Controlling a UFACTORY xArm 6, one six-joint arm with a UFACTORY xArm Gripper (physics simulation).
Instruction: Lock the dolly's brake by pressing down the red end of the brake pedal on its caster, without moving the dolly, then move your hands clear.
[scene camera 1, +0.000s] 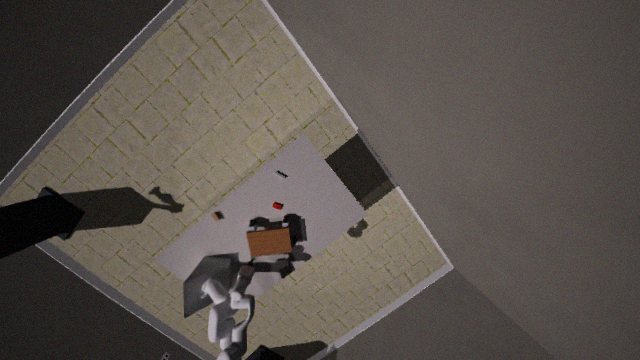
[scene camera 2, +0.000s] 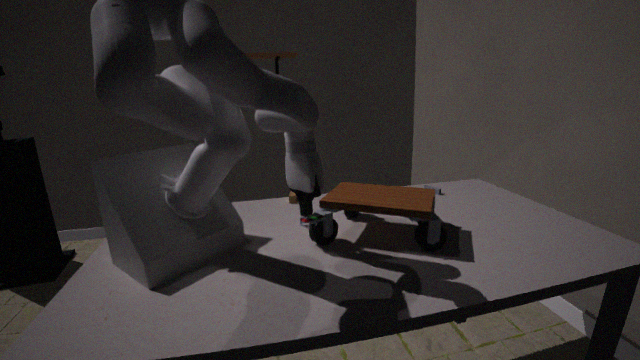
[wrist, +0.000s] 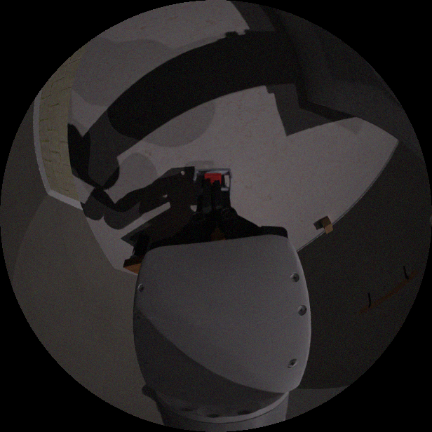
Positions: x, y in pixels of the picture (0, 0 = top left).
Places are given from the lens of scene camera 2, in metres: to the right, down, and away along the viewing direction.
my gripper (scene camera 2: 306, 214): -0.04, 0.09, 0.89
dolly (scene camera 2: 418, 204): 0.26, 0.07, 0.87
